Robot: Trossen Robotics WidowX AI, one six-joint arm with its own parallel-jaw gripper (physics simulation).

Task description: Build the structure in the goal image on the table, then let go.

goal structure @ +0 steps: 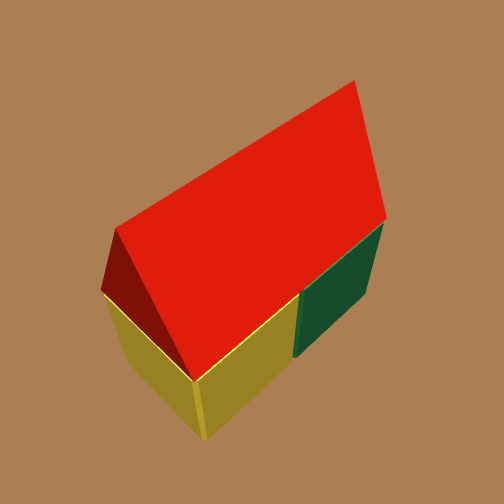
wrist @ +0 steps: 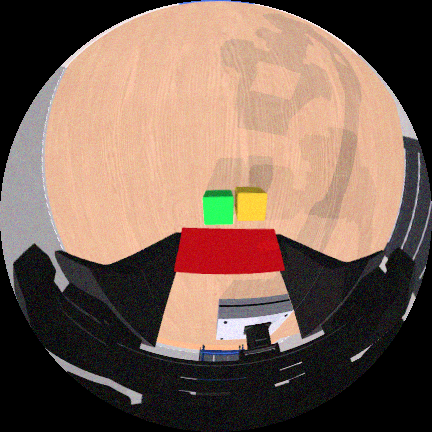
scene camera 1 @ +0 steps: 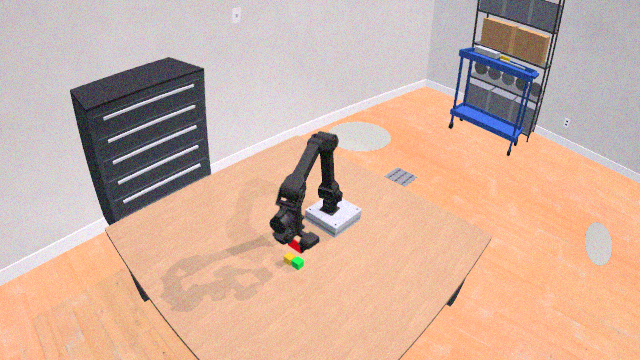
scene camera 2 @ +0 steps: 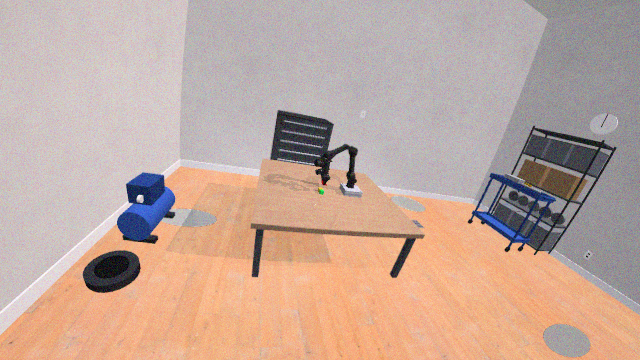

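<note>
My gripper is shut on a red block, held crosswise between the fingers above the table. A green cube and a yellow cube sit side by side on the table, with a narrow gap between them in the wrist view. In the wrist view both cubes show just beyond the long edge of the red block. In scene camera 2 the cubes and the block are very small.
The arm's white base plate stands on the table behind the cubes. A dark drawer cabinet stands beyond the table's edge. A blue cart and a shelf rack stand farther off. The arm's shadow lies across the table.
</note>
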